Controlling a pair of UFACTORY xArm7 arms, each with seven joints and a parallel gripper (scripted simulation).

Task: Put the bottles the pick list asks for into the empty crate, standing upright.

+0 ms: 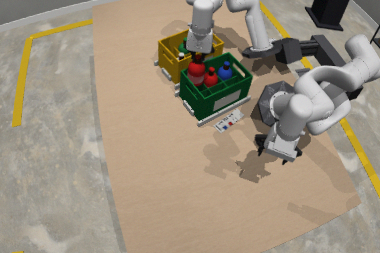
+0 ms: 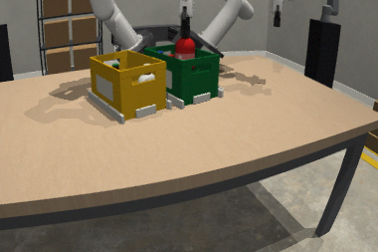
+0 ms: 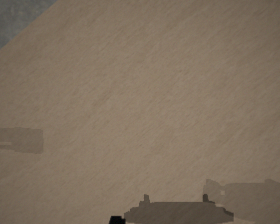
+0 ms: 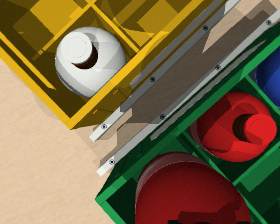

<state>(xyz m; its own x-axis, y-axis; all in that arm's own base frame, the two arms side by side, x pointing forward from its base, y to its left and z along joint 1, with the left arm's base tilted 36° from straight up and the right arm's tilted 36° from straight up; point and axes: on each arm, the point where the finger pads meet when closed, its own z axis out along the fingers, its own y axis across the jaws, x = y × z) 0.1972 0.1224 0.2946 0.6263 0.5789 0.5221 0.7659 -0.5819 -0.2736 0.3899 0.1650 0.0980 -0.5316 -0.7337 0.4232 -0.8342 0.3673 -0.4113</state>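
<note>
Right now my right hand is 100 mm past the green crate and 190 mm above it. The rest, counted from my right hand: yellow crate 230 mm to the right, 190 mm below; white bottle 60 mm ahead, 140 mm to the right, 190 mm below; blue bottle 150 mm behind, 80 mm to the right, 190 mm below.
</note>
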